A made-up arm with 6 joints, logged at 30 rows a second.
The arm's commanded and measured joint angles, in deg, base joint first. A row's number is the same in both.
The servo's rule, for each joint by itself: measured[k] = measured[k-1] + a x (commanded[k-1-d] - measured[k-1]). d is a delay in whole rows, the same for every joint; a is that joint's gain. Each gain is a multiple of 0.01, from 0.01 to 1. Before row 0 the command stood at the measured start. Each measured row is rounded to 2 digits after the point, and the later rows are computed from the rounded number. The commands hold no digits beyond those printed.
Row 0, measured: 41.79 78.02 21.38 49.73 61.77 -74.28
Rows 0 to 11, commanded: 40.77 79.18 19.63 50.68 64.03 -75.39; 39.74 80.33 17.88 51.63 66.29 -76.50; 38.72 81.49 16.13 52.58 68.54 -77.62; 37.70 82.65 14.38 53.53 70.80 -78.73; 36.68 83.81 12.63 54.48 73.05 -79.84; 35.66 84.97 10.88 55.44 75.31 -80.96; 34.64 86.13 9.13 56.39 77.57 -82.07; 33.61 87.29 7.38 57.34 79.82 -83.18; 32.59 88.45 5.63 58.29 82.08 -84.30; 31.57 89.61 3.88 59.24 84.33 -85.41; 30.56 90.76 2.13 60.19 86.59 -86.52; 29.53 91.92 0.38 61.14 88.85 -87.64
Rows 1 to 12, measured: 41.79 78.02 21.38 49.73 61.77 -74.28; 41.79 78.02 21.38 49.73 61.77 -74.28; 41.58 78.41 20.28 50.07 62.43 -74.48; 41.19 79.06 18.77 50.63 63.55 -74.84; 40.67 79.89 17.11 51.33 65.00 -75.34; 40.05 80.83 15.39 52.12 66.68 -75.95; 39.34 81.84 13.65 52.97 68.53 -76.65; 38.57 82.90 11.90 53.86 70.50 -77.43; 37.74 84.00 10.15 54.77 72.55 -78.27; 36.87 85.12 8.40 55.70 74.66 -79.15; 35.97 86.25 6.65 56.63 76.81 -80.08; 35.05 87.39 4.90 57.57 78.99 -81.04
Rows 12 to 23, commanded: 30.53 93.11 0.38 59.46 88.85 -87.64; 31.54 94.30 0.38 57.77 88.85 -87.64; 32.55 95.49 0.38 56.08 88.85 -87.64; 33.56 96.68 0.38 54.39 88.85 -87.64; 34.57 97.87 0.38 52.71 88.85 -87.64; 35.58 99.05 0.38 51.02 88.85 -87.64; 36.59 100.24 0.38 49.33 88.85 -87.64; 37.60 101.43 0.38 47.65 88.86 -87.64; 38.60 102.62 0.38 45.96 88.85 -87.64; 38.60 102.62 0.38 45.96 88.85 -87.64; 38.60 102.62 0.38 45.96 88.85 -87.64; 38.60 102.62 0.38 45.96 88.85 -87.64
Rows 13 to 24, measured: 34.11 88.54 3.15 58.51 81.19 -82.03; 33.15 89.69 1.40 59.46 83.41 -83.04; 32.60 90.85 0.76 59.46 84.99 -83.87; 32.38 92.02 0.52 58.85 86.11 -84.55; 32.42 93.20 0.43 57.85 86.90 -85.11; 32.66 94.38 0.40 56.60 87.47 -85.57; 33.06 95.57 0.39 55.20 87.87 -85.94; 33.59 96.75 0.38 53.70 88.15 -86.25; 34.22 97.94 0.38 52.13 88.35 -86.50; 34.93 99.13 0.38 50.52 88.50 -86.71; 35.70 100.32 0.38 48.88 88.60 -86.88; 36.31 101.10 0.38 47.83 88.67 -87.02
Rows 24 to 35, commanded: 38.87 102.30 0.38 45.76 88.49 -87.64; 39.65 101.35 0.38 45.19 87.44 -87.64; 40.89 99.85 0.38 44.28 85.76 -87.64; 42.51 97.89 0.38 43.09 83.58 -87.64; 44.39 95.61 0.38 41.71 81.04 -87.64; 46.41 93.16 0.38 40.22 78.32 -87.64; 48.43 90.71 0.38 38.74 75.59 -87.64; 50.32 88.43 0.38 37.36 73.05 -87.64; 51.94 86.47 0.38 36.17 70.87 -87.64; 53.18 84.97 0.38 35.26 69.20 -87.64; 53.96 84.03 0.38 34.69 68.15 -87.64; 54.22 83.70 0.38 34.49 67.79 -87.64
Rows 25 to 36, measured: 36.79 101.62 0.38 47.16 88.72 -87.13; 37.17 101.96 0.38 46.73 88.76 -87.22; 37.53 102.08 0.38 46.38 88.68 -87.30; 37.98 101.83 0.38 45.95 88.32 -87.36; 38.59 101.16 0.38 45.35 87.58 -87.41; 39.41 100.05 0.38 44.54 86.42 -87.45; 40.46 98.54 0.38 43.52 84.86 -87.48; 41.71 96.71 0.38 42.33 82.96 -87.51; 43.12 94.67 0.38 41.04 80.82 -87.53; 44.63 92.55 0.38 39.72 78.57 -87.55; 46.17 90.48 0.38 38.44 76.34 -87.57; 47.64 88.61 0.38 37.30 74.27 -87.58
